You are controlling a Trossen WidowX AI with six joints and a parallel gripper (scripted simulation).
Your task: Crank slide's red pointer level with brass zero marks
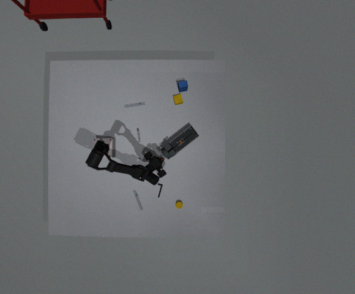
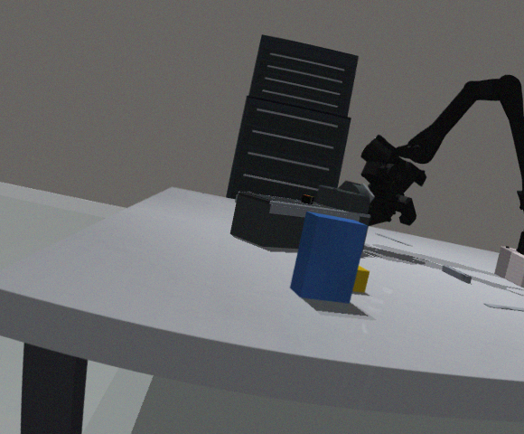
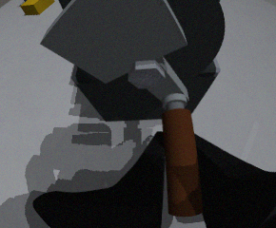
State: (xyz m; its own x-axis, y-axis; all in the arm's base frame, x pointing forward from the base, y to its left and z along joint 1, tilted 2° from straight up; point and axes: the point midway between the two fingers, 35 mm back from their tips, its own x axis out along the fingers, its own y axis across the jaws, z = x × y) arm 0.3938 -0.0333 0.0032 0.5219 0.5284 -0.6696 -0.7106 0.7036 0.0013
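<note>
The red pointer is 130 mm to the left of my gripper tip, 110 mm ahead of it and 40 mm above it. Round my gripper tip: brown crank handle (20 mm above, 10 mm to the right, 10 mm behind); black hex key (210 mm to the right, 40 mm below); yellow block (430 mm to the left, 50 mm ahead, 30 mm below).
</note>
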